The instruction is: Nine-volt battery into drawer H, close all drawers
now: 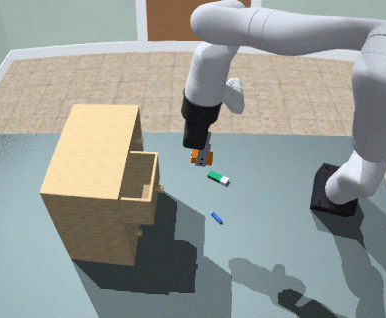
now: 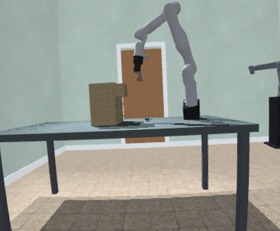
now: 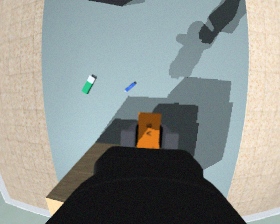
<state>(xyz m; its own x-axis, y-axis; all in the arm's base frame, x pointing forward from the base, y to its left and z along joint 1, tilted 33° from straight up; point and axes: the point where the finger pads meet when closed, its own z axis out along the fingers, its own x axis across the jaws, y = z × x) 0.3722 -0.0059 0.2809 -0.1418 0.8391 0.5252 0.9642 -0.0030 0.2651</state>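
My gripper is now 18 cm short of the drawer, 6 cm to the right of it and 11 cm above it. The rest, counted from my hand: blue cylinder 4 cm behind, 7 cm to the right, 33 cm below; nine-volt battery 1 cm ahead, 1 cm below.
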